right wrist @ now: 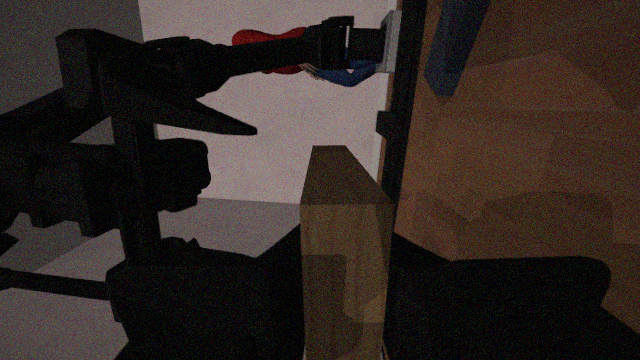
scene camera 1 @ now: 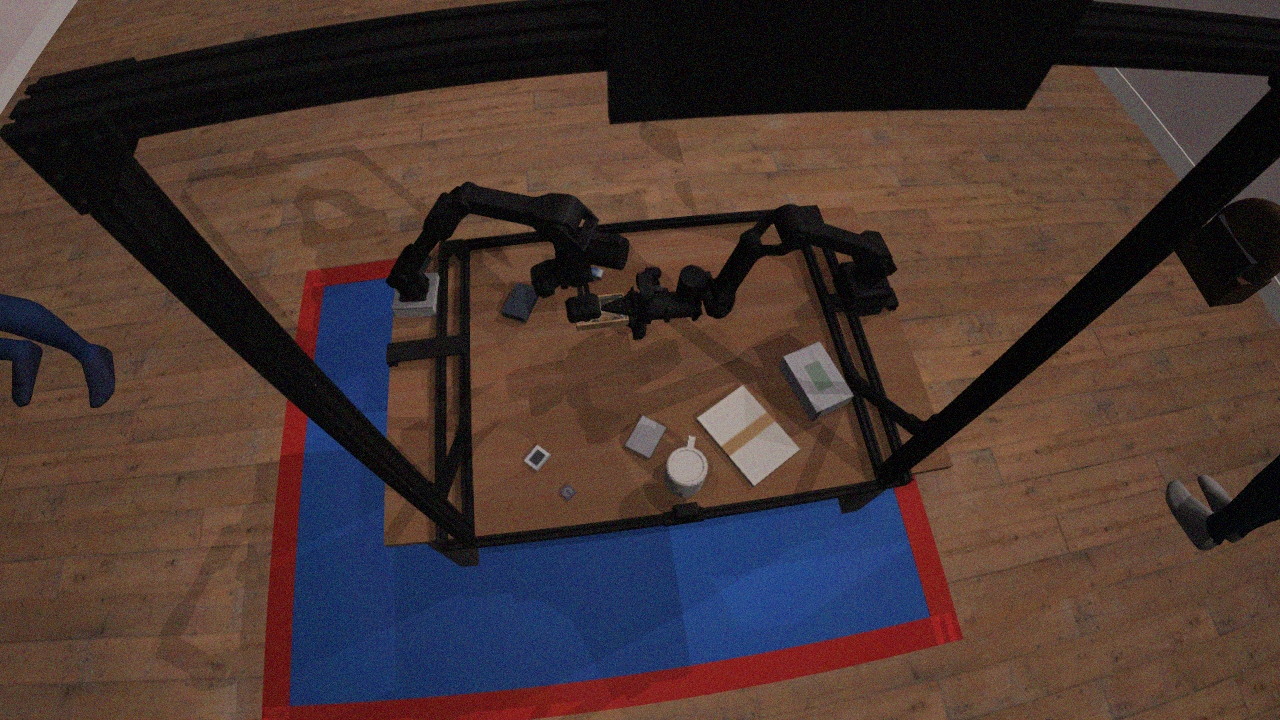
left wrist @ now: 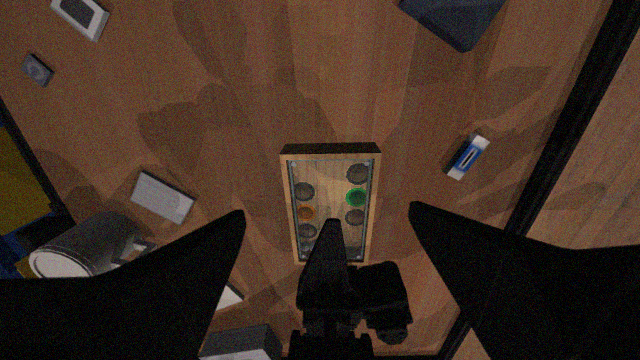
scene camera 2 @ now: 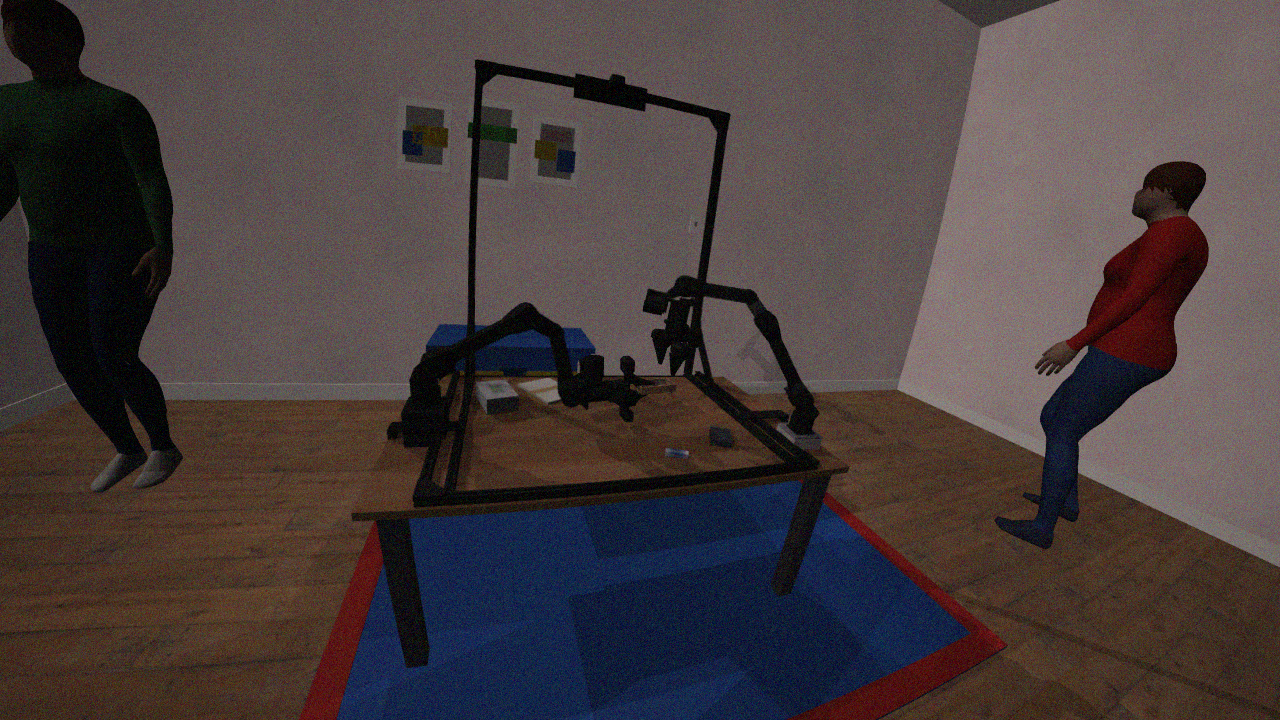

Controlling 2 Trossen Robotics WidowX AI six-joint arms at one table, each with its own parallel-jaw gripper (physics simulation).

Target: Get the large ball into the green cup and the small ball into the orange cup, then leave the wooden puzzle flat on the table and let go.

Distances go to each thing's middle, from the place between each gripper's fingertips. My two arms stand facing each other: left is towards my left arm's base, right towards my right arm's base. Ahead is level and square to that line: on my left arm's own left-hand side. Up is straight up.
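Left hand: 17 cm above the dark tablet (scene camera 1: pixel 523 298), 11 cm short of it, 16 cm to the right of it. White mug (scene camera 1: pixel 686 469), measured from my left hand: 14 cm below, 30 cm behind, 21 cm to the right.
My right hand is 11 cm above the dark tablet, 10 cm short of it and 19 cm to the right of it. The white mug is 8 cm below my right hand, 32 cm behind it and 17 cm to the right of it.
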